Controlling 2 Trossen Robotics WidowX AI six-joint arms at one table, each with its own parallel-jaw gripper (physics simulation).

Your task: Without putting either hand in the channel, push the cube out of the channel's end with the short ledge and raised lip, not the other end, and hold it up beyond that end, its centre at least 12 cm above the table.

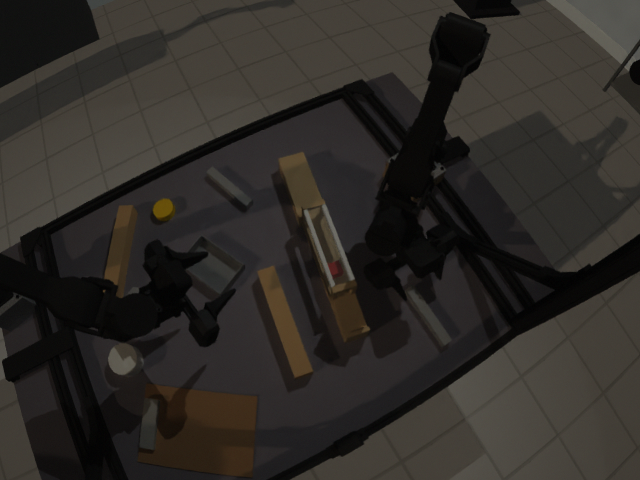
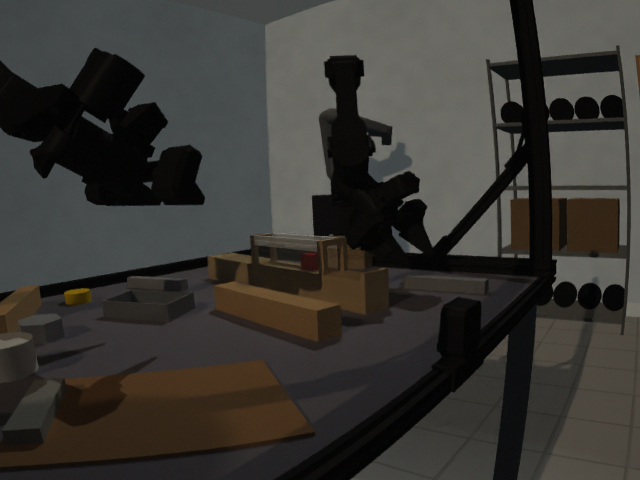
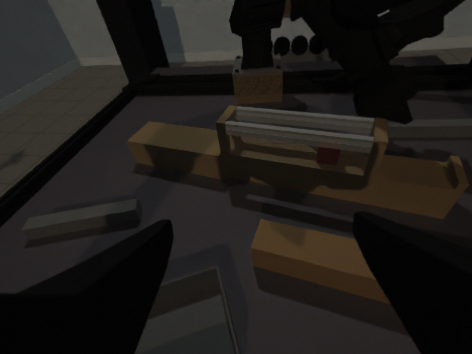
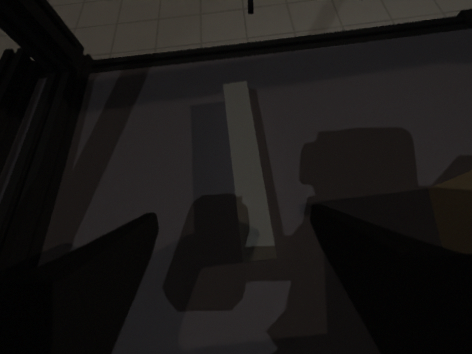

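The red cube [image 1: 334, 268] [image 2: 309, 260] [image 3: 328, 153] sits inside the wooden channel [image 1: 343, 285] [image 2: 284, 279] [image 3: 300, 172], under two pale rails, near the end frame on the short ledge's side. The short ledge [image 1: 348, 312] [image 3: 412, 170] ends in a raised lip [image 3: 456, 170]; a longer ledge [image 1: 299, 178] [image 3: 175, 140] extends from the other end. My right gripper [image 1: 422, 287] [image 2: 417, 254] [image 4: 235, 216] is open and empty, right of the channel, near one end of a grey bar [image 1: 428, 316] [image 2: 445, 284] [image 4: 250, 165]. My left gripper [image 1: 220, 272] [image 3: 261, 225] is open and empty, high above the grey tray [image 2: 129, 310].
A wooden block [image 1: 285, 322] [image 2: 276, 310] lies beside the channel. A second grey bar [image 1: 230, 188] [image 3: 85, 220], a yellow disc [image 1: 163, 209], another wooden block [image 1: 120, 248] and a white cup [image 1: 124, 359] stand farther left. An orange mat [image 1: 206, 434] bears a third grey bar [image 1: 149, 424].
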